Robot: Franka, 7 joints.
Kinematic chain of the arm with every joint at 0, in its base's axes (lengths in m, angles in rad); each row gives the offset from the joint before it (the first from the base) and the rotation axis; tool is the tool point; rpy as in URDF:
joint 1: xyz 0 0 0.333 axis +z
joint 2: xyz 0 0 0 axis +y
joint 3: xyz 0 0 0.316 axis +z
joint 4: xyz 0.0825 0 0 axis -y
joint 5: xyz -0.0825 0 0.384 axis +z
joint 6: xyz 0 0 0 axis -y
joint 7: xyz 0.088 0 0 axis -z
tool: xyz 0 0 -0.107 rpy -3.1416 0 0
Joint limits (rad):
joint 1: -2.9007..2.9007
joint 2: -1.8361..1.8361
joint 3: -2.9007..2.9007
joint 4: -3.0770..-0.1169
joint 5: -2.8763..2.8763
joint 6: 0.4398..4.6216
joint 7: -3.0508..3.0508
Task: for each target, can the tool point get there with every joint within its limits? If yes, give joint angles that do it. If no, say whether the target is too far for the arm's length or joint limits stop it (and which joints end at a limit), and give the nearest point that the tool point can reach.
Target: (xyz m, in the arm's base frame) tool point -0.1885 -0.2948 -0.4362
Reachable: no: joint limits stop it (at a limit: joint 2) | nearest point -0.1839 -0.2875 -0.3576 | short by 0.079 m
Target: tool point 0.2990 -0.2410 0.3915
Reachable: yes | joints -1.4638 -0.6580 0.6787 -2.8067 -0.9144 2.9682 2.3344
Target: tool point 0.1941 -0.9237 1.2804
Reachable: no: too far | nearest point 0.1245 -0.5925 0.9408 | short by 0.479 m
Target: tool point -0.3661 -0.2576 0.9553
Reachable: yes | joints -0.7102 -0.0527 -1.6137 -1.2902 0.4555 3.7108 -0.4621
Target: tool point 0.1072 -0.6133 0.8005
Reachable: yes | joints 2.4511 -0.4238 1.8847 -1.0603 1.5674 1.6195 -0.5535
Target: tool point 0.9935 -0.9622 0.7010
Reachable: no: too far | nearest point 0.5955 -0.5768 0.5536 | short by 0.573 m
